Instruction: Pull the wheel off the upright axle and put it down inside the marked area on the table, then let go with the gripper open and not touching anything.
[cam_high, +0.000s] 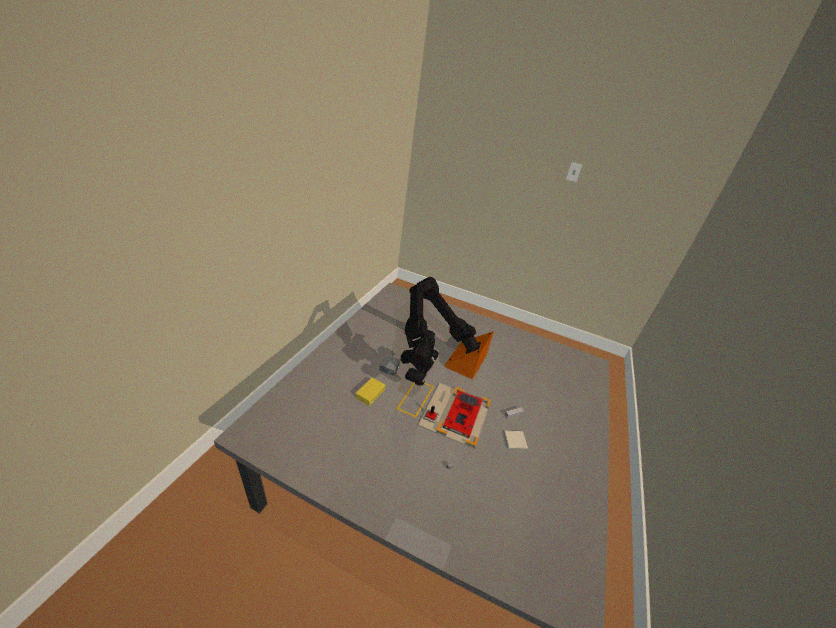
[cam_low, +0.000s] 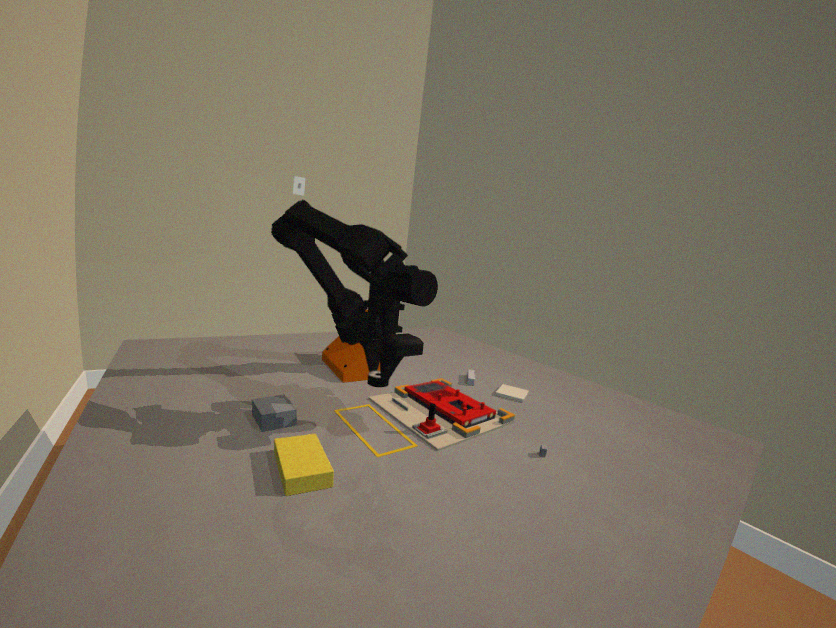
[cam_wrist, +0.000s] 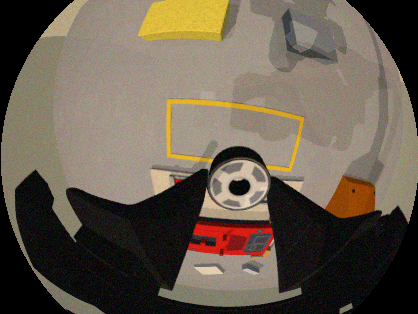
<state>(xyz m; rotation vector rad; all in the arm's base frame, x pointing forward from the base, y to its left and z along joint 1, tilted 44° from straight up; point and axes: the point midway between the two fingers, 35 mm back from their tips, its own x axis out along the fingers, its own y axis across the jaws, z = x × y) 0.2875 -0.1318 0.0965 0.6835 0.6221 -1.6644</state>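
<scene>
Now: gripper tip 70 mm short of the upright axle, 80 mm to the right of it and 70 mm above it. From my gripper tip the other things lie so: wheel (right at my gripper tip); yellow block (60 mm ahead, 180 mm to the right, 90 mm below); grey block (110 mm behind, 160 mm to the right, 90 mm below).
</scene>
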